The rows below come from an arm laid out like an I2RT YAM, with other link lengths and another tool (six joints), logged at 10 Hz.
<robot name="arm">
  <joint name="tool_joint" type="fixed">
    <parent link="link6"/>
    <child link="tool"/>
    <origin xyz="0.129 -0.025 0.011" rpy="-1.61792 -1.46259 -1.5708"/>
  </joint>
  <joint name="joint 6" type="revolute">
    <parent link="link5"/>
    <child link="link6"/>
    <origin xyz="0.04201 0 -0.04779"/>
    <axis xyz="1 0 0"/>
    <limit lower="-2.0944" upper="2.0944"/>
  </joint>
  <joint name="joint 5" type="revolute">
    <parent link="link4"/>
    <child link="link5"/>
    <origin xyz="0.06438 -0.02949 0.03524"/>
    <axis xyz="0 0 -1"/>
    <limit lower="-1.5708" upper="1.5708"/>
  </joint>
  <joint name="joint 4" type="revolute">
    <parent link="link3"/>
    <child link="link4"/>
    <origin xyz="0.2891 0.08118 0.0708"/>
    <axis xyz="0 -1 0"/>
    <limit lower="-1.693" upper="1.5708"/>
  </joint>
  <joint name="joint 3" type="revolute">
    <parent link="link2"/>
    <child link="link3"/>
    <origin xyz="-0.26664 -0.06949 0"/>
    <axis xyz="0 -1 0"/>
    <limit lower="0" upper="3.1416"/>
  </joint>
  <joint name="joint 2" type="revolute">
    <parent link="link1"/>
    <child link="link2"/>
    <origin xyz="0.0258 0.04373 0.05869"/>
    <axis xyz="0 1 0"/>
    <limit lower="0" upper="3.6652"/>
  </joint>
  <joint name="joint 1" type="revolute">
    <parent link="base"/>
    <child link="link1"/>
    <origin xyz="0 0 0.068"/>
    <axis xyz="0 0 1"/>
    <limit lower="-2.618" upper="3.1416"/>
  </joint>
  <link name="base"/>
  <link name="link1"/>
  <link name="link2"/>
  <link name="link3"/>
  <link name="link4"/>
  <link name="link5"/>
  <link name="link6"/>
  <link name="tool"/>
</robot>
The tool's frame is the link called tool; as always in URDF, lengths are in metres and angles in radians.
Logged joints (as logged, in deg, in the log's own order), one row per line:
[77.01, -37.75, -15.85, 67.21, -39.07, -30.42]
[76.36, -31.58, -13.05, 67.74, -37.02, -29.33]
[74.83, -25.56, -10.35, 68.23, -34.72, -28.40]
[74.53, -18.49, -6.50, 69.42, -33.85, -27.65]
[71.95, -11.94, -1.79, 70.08, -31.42, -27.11]
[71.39, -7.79, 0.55, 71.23, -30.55, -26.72]
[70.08, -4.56, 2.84, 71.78, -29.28, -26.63]
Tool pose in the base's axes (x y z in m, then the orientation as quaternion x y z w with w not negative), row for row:
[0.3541, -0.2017, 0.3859, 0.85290, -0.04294, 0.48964, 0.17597]
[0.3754, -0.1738, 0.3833, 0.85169, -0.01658, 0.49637, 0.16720]
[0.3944, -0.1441, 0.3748, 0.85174, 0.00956, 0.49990, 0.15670]
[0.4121, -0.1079, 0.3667, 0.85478, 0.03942, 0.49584, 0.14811]
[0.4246, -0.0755, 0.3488, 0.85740, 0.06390, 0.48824, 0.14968]
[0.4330, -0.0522, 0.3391, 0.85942, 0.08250, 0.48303, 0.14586]
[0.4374, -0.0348, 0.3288, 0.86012, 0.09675, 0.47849, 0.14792]
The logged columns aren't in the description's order. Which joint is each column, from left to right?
Columns, left to right: joint 3, joint 1, joint 5, joint 2, joint 4, joint 6.
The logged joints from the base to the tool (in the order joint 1, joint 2, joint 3, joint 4, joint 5, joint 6), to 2 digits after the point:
[-37.75, 67.21, 77.01, -39.07, -15.85, -30.42]
[-31.58, 67.74, 76.36, -37.02, -13.05, -29.33]
[-25.56, 68.23, 74.83, -34.72, -10.35, -28.40]
[-18.49, 69.42, 74.53, -33.85, -6.50, -27.65]
[-11.94, 70.08, 71.95, -31.42, -1.79, -27.11]
[-7.79, 71.23, 71.39, -30.55, 0.55, -26.72]
[-4.56, 71.78, 70.08, -29.28, 2.84, -26.63]

